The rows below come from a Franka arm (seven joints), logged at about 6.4 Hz.
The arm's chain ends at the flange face. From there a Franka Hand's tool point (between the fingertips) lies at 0.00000 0.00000 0.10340 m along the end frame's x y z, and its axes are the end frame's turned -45 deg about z.
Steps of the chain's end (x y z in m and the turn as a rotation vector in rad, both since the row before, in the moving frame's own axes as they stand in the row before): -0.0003, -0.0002, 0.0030, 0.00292, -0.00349, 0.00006; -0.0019, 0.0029, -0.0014, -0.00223, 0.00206, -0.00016; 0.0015, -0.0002, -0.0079, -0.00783, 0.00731, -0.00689; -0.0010, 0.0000, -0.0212, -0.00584, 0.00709, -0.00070; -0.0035, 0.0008, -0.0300, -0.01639, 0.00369, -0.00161; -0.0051, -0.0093, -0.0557, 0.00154, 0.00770, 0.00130; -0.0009, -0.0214, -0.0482, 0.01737, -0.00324, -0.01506; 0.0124, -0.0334, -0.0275, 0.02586, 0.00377, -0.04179
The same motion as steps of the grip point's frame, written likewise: -0.0001, -0.0008, 0.0030, 0.00453, -0.00040, 0.00006; -0.0034, 0.0010, -0.0014, -0.00303, -0.00012, -0.00016; 0.0012, 0.0020, -0.0079, -0.01071, -0.00037, -0.00689; -0.0006, 0.0002, -0.0212, -0.00914, 0.00088, -0.00070; -0.0040, -0.0004, -0.0300, -0.01420, -0.00898, -0.00161; 0.0036, -0.0097, -0.0557, -0.00436, 0.00653, 0.00130; 0.0155, -0.0173, -0.0482, 0.01457, 0.00999, -0.01506; 0.0345, -0.0165, -0.0275, 0.01562, 0.02095, -0.04179
